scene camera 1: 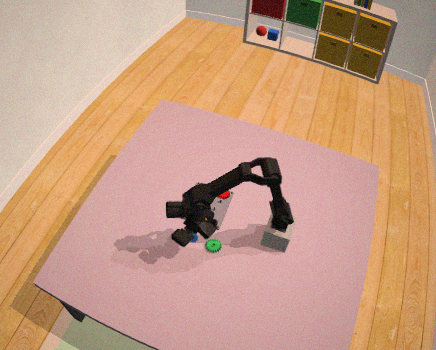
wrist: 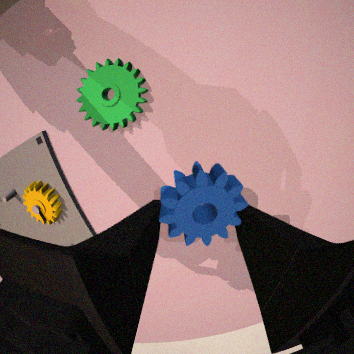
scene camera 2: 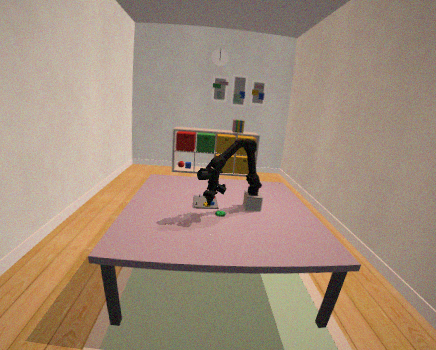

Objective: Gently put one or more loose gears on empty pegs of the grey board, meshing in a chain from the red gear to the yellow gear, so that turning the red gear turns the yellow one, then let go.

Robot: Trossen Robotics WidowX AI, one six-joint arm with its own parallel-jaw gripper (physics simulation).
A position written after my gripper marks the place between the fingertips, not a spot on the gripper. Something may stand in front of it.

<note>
My gripper [scene camera 1: 191, 237] holds a blue gear [wrist: 181, 207], clear of everything else. A green gear [wrist: 126, 87] rests on the table. Also in view: a yellow gear [wrist: 35, 193] and a grey board [wrist: 35, 160].
My gripper shows as well in the wrist view [wrist: 198, 208].
</note>
